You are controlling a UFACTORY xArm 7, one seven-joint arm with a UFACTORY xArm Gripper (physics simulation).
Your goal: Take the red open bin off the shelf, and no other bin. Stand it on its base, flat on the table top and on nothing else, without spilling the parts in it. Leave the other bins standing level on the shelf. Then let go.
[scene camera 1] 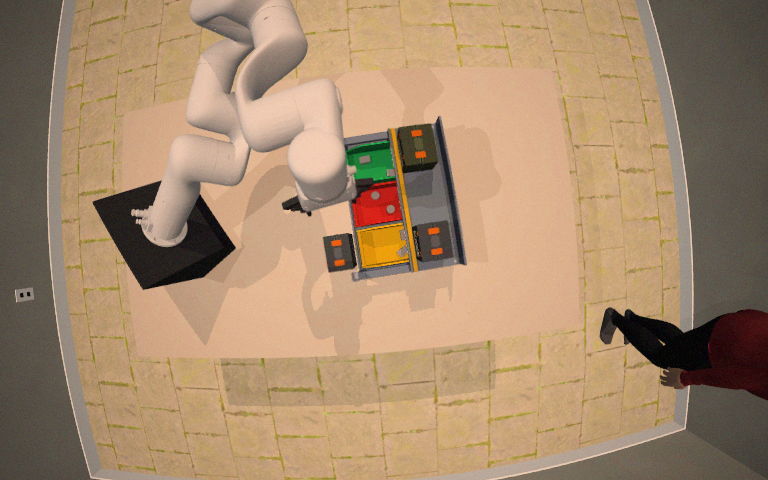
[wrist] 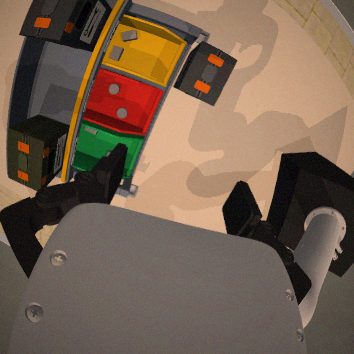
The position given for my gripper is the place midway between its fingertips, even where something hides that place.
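There's a black case in scene camera 1 (scene camera 1: pixel 339 249). I can see a green bin in scene camera 1 (scene camera 1: pixel 380 155) and in the wrist view (wrist: pixel 90 147), and a yellow bin in scene camera 1 (scene camera 1: pixel 378 246) and in the wrist view too (wrist: pixel 153 55). A red bin shows in the wrist view (wrist: pixel 140 99) and in scene camera 1 (scene camera 1: pixel 367 211), and my gripper is in scene camera 1 as well (scene camera 1: pixel 330 202).
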